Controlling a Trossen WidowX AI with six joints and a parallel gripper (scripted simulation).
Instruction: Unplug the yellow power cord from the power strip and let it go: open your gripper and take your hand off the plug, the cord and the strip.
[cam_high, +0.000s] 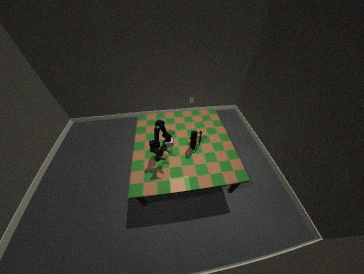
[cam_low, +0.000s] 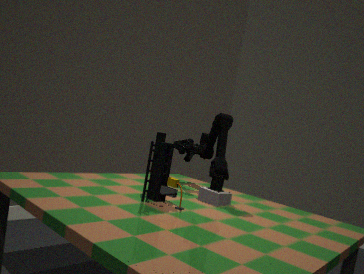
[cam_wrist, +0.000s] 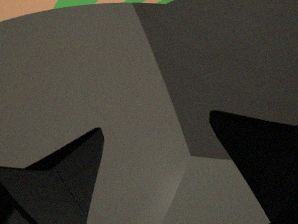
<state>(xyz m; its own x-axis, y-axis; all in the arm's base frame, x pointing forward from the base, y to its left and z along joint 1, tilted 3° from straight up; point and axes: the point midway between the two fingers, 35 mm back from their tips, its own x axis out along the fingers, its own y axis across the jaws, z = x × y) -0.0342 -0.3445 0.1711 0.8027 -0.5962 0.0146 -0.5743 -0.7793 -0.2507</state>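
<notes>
My gripper tip is now 33 cm short of the yellow plug, 32 cm to the right of it and 13 cm above it.
</notes>
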